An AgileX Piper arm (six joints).
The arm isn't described. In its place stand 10 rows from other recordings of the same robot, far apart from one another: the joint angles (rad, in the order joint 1, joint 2, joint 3, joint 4, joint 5, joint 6), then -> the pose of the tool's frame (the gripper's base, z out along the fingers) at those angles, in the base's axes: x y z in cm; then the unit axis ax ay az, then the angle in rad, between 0 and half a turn.
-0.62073, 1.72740, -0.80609, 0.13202, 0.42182, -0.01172 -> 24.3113 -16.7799 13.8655 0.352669 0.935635 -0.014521 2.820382
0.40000, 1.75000, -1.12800, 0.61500, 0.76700, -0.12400 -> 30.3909 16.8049 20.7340 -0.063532 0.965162 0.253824 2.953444
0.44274, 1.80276, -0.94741, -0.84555, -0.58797, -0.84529 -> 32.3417 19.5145 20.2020 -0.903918 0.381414 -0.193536 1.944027
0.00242, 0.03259, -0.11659, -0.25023, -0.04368, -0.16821 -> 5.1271 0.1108 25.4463 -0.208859 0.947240 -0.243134 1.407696
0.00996, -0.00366, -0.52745, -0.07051, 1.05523, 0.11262 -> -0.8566 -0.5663 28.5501 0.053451 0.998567 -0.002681 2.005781
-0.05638, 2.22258, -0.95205, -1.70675, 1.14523, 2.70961 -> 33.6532 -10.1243 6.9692 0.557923 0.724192 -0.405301 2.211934
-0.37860, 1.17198, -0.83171, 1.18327, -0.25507, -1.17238 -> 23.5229 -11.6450 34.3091 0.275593 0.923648 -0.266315 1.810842
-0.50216, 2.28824, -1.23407, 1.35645, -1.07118, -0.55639 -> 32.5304 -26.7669 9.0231 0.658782 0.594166 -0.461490 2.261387
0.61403, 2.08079, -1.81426, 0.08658, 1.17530, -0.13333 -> 35.6904 26.0478 23.8948 -0.352741 0.933372 0.066261 2.951714
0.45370, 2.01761, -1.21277, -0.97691, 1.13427, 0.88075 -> 35.2502 9.5851 15.2593 -0.065631 0.918614 -0.389668 2.848184
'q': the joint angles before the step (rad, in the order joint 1, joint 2, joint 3, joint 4, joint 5, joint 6). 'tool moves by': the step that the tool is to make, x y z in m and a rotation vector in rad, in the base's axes. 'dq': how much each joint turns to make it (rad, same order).
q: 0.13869, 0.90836, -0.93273, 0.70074, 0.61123, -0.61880
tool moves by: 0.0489, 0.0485, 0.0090, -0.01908, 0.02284, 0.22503
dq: 0.14815, 0.24688, -0.18236, 0.10747, 0.02548, -0.14179
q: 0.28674, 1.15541, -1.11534, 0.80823, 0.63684, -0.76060
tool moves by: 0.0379, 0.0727, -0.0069, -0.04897, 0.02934, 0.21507
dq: 0.18797, 0.25345, -0.20083, -0.00130, 0.01511, -0.04080
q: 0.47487, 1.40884, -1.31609, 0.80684, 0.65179, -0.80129
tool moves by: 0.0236, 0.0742, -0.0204, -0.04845, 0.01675, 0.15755
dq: 0.14855, 0.23388, -0.19302, -0.02407, 0.00492, -0.01096
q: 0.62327, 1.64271, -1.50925, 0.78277, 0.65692, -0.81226
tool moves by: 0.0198, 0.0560, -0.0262, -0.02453, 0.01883, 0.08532
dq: 0.07821, 0.20129, -0.17573, -0.00604, 0.00778, -0.00270
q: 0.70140, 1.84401, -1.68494, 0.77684, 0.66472, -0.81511
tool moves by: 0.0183, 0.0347, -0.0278, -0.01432, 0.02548, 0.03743
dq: 0.02951, 0.15646, -0.13567, 0.00583, 0.01146, -0.00074
